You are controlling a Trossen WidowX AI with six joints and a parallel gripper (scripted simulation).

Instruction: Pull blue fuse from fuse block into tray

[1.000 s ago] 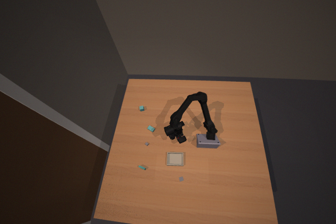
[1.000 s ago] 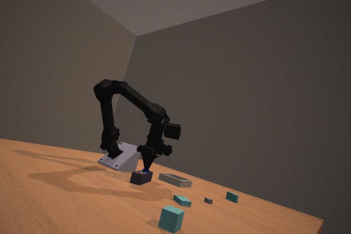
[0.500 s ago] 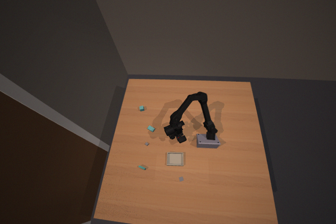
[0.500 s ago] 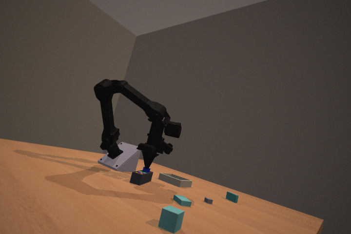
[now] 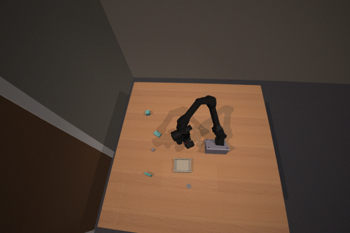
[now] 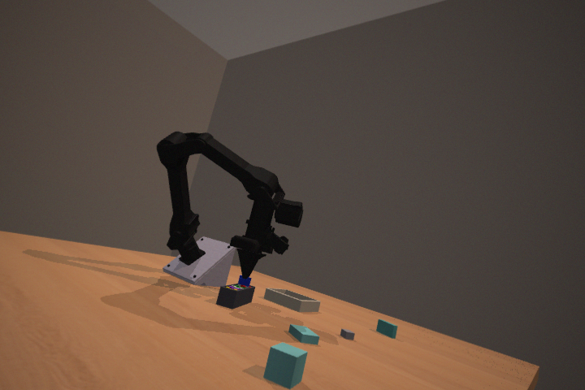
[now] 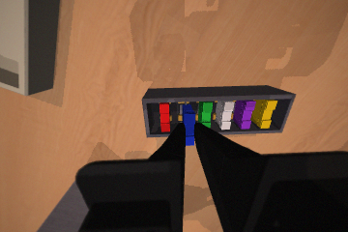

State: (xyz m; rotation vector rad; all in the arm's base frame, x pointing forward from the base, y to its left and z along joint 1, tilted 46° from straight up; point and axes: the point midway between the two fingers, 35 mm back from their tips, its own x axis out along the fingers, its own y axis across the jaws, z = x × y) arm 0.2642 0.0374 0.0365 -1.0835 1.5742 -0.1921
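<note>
My gripper tip is now 200 mm to the right of the shallow grey tray and 60 mm above it.
</note>
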